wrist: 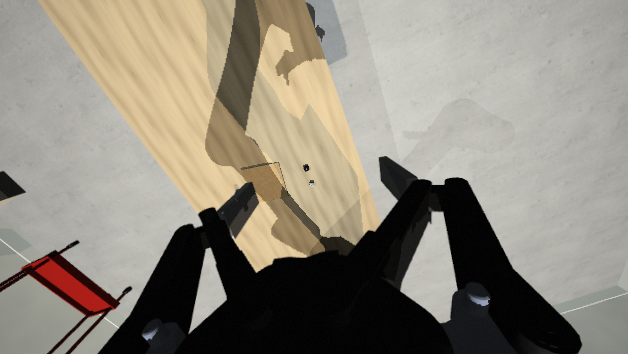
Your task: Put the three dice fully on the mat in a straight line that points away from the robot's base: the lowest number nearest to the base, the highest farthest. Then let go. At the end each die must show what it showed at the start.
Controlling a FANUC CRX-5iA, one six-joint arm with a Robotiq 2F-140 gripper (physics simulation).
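Frame: origin at the arm's base, x ahead, y left, z up, level; centimetres.
Seen in the pictures: gripper, fingertip midpoint: (315,181).
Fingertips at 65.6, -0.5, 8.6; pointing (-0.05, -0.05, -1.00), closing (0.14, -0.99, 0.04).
Note:
A point is followed by its place in that frame, as x, y, z.
A black die (306,168) @[52.3, 2.3, -33.1] and a white die (311,184) @[46.0, 1.1, -33.1] lie close together on the table, to the right of the mat and apart from it. Both are small in view and their numbers cannot be read. The mat (265,184) @[46.8, 18.0, -34.3] is a small tan-brown square with thin dark edges, partly in shadow; its near left part is close behind the left finger in the view. The third die does not show; the left finger hides part of the table there. My gripper (315,181) @[65.6, -0.5, 8.6] is open and empty, high above the table, with the two dice seen between its fingertips.
The long wooden table (135,65) @[88.2, 50.1, -34.7] runs from the upper left to the lower middle, with arm shadows across it. Grey floor (550,150) lies on both sides. A red object with dark bars (75,282) stands at the lower left. A dark object (10,185) shows at the left edge.

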